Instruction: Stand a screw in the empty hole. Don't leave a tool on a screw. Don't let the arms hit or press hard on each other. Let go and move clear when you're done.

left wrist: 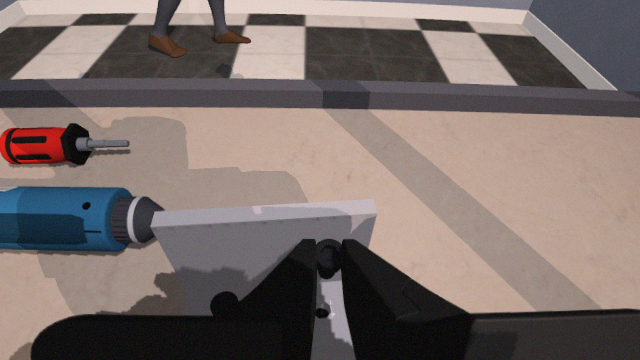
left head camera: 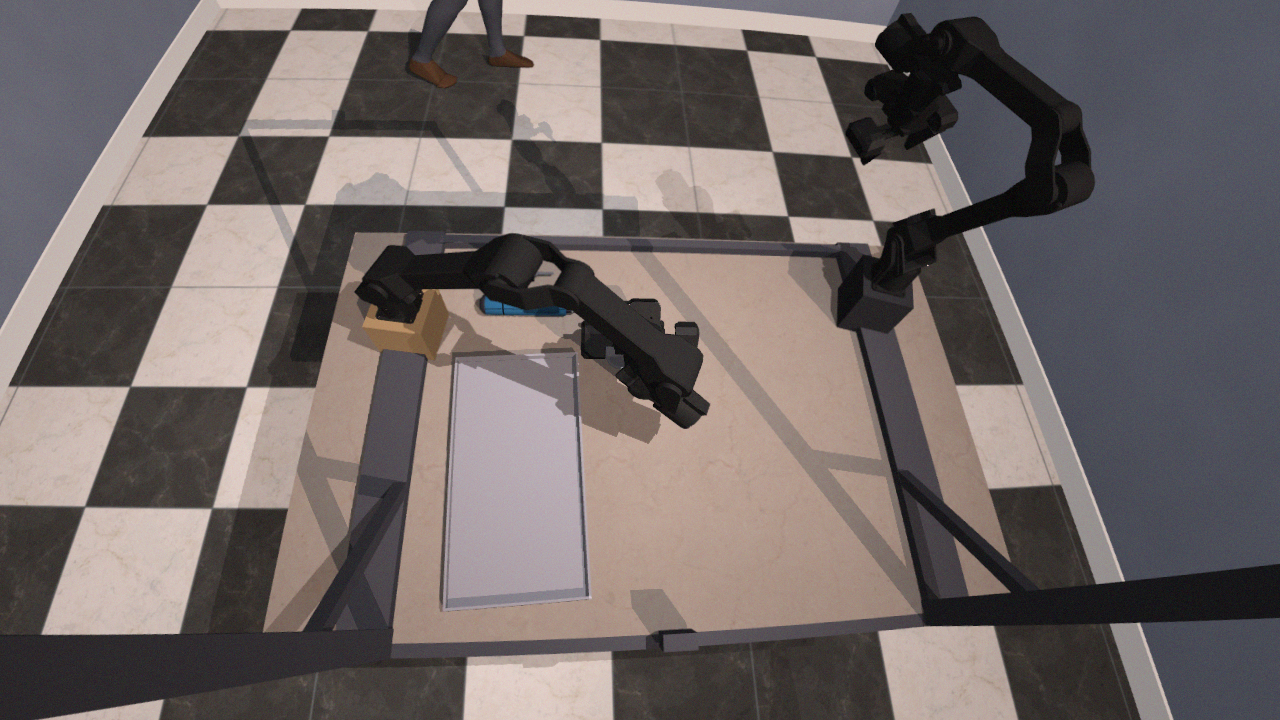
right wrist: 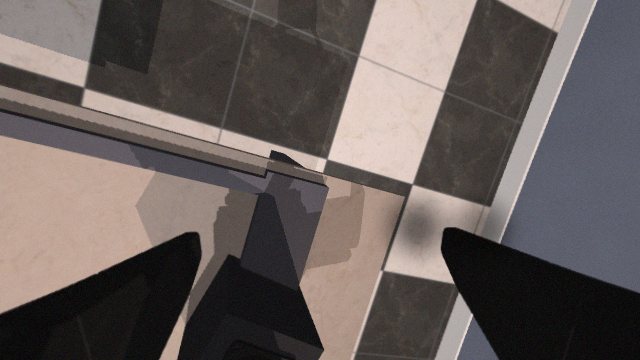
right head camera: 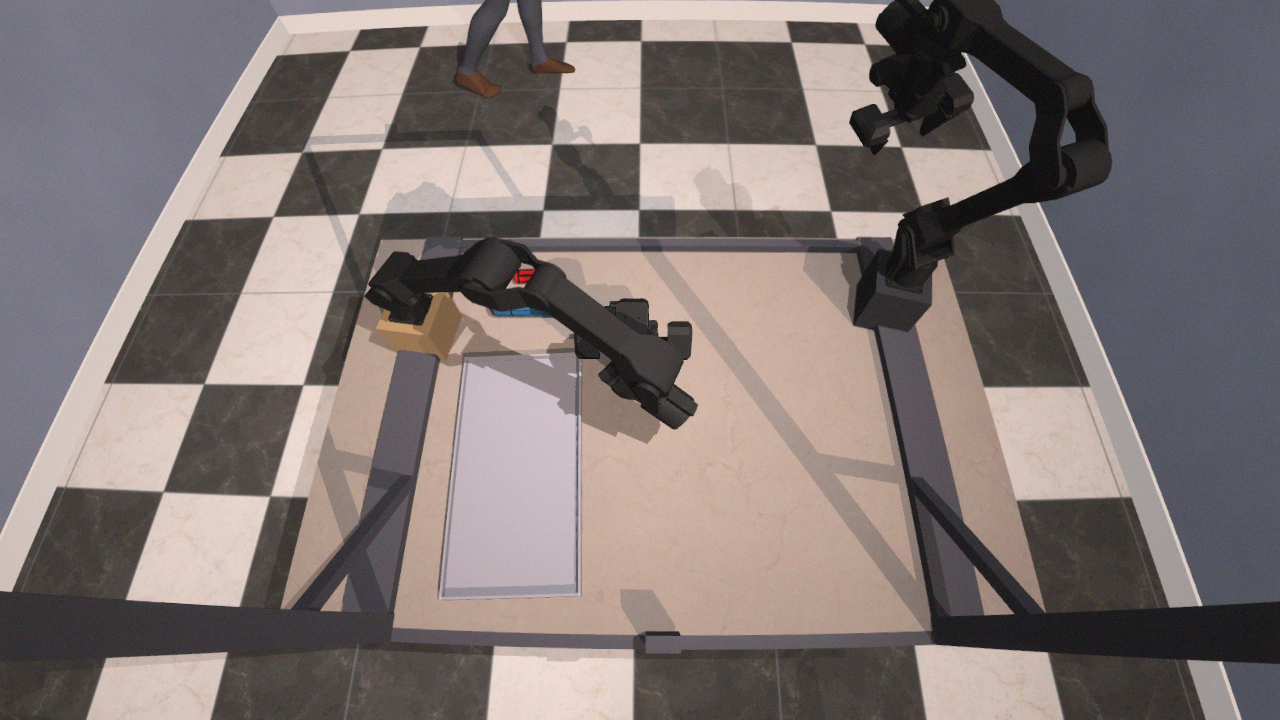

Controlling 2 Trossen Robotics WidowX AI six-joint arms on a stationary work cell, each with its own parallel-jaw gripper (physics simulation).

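Places are measured from the left arm's base along level axes (x ahead, y left, z up), in centimetres.
Where they show: left gripper, fingertip midpoint: (left wrist: pixel 328 252); right gripper, fingertip midpoint: (left head camera: pixel 884 155) (right wrist: pixel 323 240) (right head camera: pixel 897 143); left arm's base, link origin: (left head camera: pixel 400 305) (right head camera: pixel 411 308); right arm's base, link origin: (left head camera: pixel 888 280) (right head camera: pixel 904 275).
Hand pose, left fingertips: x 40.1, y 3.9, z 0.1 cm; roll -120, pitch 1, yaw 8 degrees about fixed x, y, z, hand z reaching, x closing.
Note:
Things, the pixels of their top centre, and the offset from my left fingertips. "pt": a spot on its surface instead.
- black screw, top centre: (left wrist: pixel 329 247) dx +0.0, dy -0.2, dz +0.6 cm
- dark screw head, surface spot: (left wrist: pixel 225 303) pt dx -3.5, dy -1.3, dz -2.3 cm
- small dark round spot, surface spot: (left wrist: pixel 321 313) pt dx +0.0, dy -0.6, dz -3.7 cm
- blue drill, top centre: (left wrist: pixel 41 198) (left head camera: pixel 543 299) dx -17.2, dy +4.5, dz -5.7 cm
- red screwdriver, top centre: (left wrist: pixel 60 130) (right head camera: pixel 537 271) dx -21.5, dy +11.6, dz -6.8 cm
- shallow tray, surface spot: (left head camera: pixel 517 604) (right head camera: pixel 508 597) pt dx -12.3, dy -47.5, dz -8.1 cm
In the left wrist view, my left gripper (left wrist: pixel 328 252) is shut on a black screw (left wrist: pixel 328 259), whose socket head shows at the fingertips. The grey-white bracket (left wrist: pixel 260 240) is behind and below the fingers. Its upright plate shows, while most of its base is hidden. A dark screw head (left wrist: pixel 225 303) shows beside the left-hand finger. A small dark round spot (left wrist: pixel 321 313), perhaps the empty hole, shows between the fingers. In both head views the left fingertips are hidden by the arm. My right gripper (right wrist: pixel 323 240) is open and empty, raised at the upper right in the head views.
A blue drill (left wrist: pixel 60 220) (left head camera: pixel 524 306) lies left of the bracket, its nose close to the plate. A red screwdriver (left wrist: pixel 37 145) (right head camera: pixel 524 275) lies behind it. A shallow tray (left head camera: pixel 517 604) (right head camera: pixel 510 591) lies in front. A dark frame rail (left wrist: pixel 200 95) runs along the table's back edge.

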